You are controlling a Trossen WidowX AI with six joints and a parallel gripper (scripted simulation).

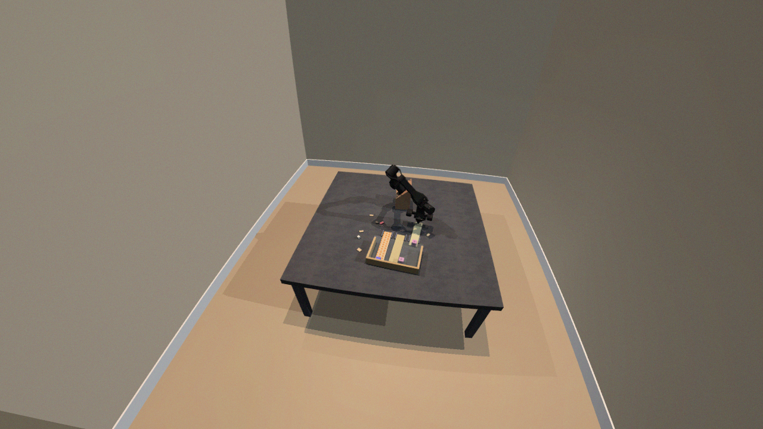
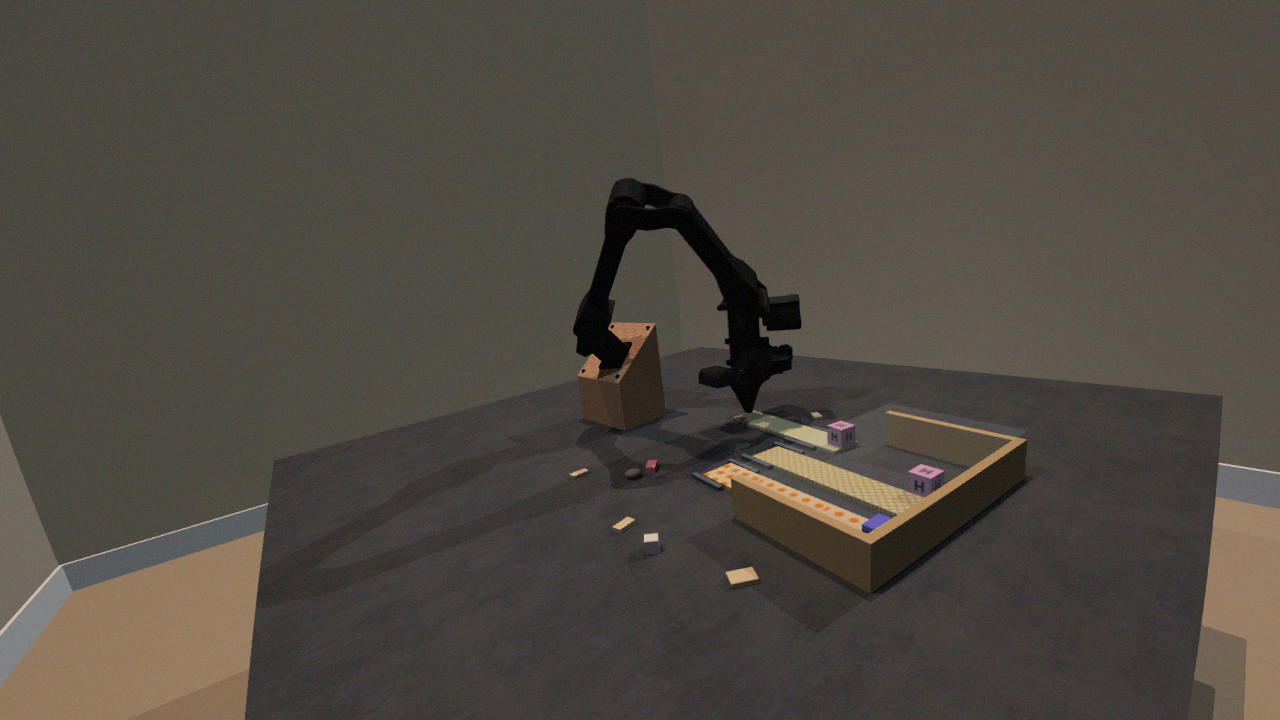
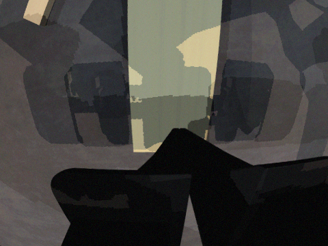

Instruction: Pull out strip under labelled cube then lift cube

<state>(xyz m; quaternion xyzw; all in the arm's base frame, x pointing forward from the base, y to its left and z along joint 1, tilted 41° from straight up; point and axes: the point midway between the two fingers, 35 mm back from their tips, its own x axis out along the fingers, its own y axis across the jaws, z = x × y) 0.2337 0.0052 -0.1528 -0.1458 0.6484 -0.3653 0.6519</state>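
Now: gripper tip 100 mm short of the pale yellow strip, 30 mm to the left of it and 10 mm above it. Round my gripper tip: white cube: 140 mm ahead, 430 mm to the right, 10 mm below; red bit: 10 mm behind, 260 mm to the right, 10 mm below.
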